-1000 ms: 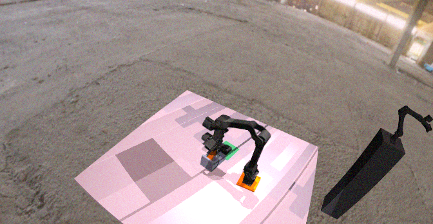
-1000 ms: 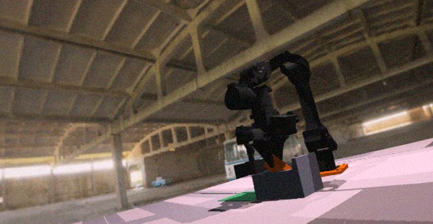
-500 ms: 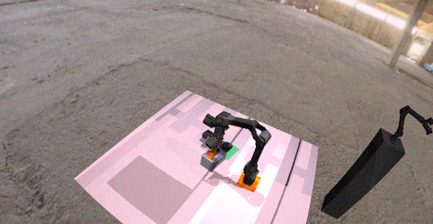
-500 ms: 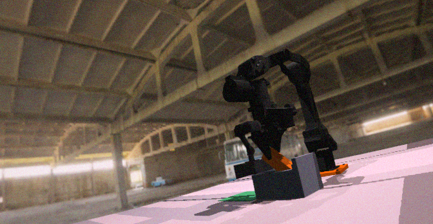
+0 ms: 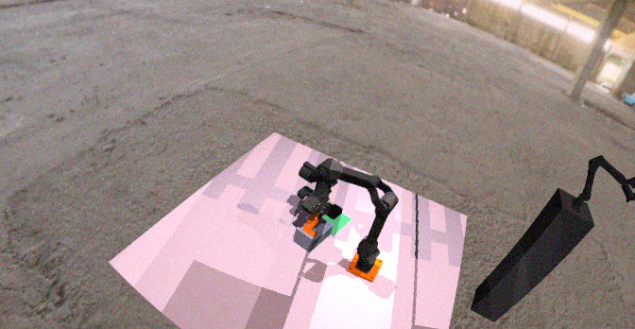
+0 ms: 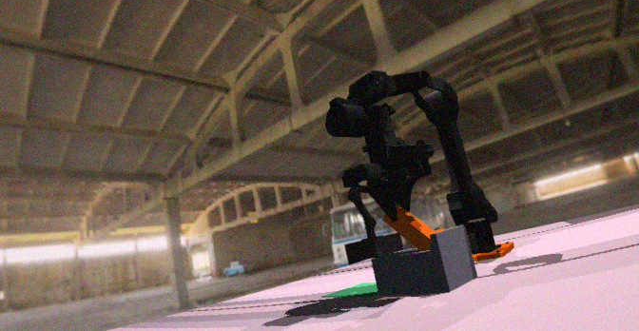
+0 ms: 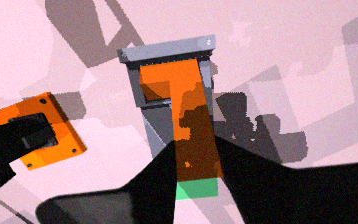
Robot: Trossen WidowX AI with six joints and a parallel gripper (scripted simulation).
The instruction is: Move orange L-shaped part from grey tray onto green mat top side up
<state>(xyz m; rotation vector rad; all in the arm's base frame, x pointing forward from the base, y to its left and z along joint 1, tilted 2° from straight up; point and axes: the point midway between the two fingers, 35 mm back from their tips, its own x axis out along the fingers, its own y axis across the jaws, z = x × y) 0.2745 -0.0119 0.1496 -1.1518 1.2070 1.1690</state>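
Right now the green mat is 140 mm to the right of my gripper tip, 140 mm below it and 20 mm behind it. From my gripper tip the other things lie so: orange L-shaped part (30 mm to the left, 30 mm below, 10 mm behind).
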